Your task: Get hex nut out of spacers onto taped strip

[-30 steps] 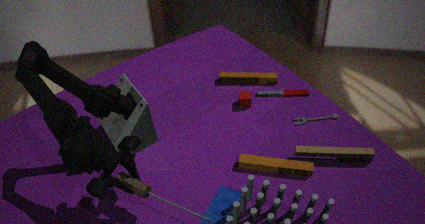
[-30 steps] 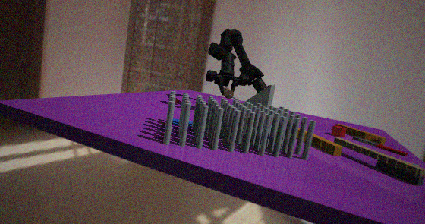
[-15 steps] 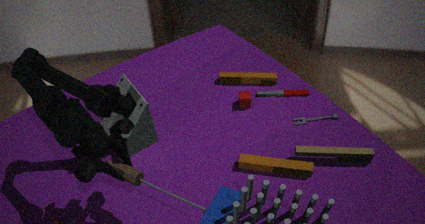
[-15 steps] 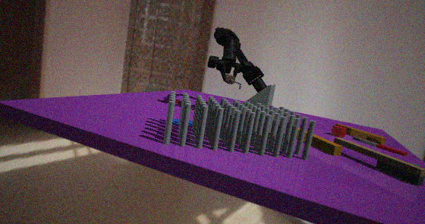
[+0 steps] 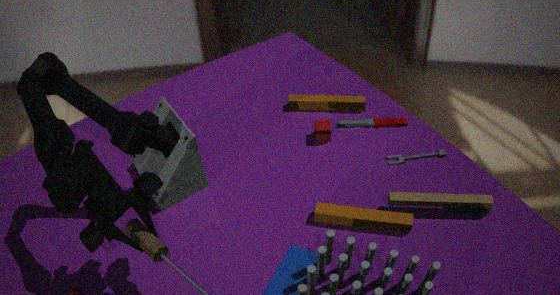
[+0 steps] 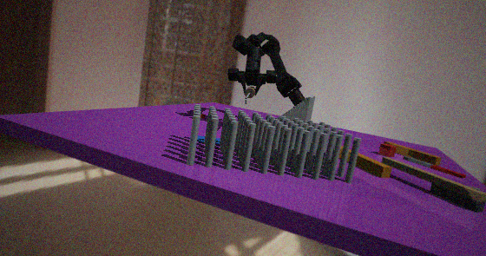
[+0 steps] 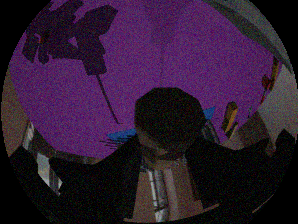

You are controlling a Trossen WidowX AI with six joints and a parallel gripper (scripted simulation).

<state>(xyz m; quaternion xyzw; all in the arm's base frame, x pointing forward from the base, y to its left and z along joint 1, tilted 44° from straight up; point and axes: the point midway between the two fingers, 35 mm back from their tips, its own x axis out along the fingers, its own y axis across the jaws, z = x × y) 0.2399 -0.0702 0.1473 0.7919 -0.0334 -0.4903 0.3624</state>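
My gripper tip is now 70 mm past the small red thing, 230 mm to the left of it and 130 mm above it. Round my gripper tip: red block: 160 mm behind, 520 mm to the left, 120 mm below; blue taped strip: 200 mm ahead, 110 mm to the left, 140 mm below; thin rod: 100 mm ahead, 30 mm to the left.
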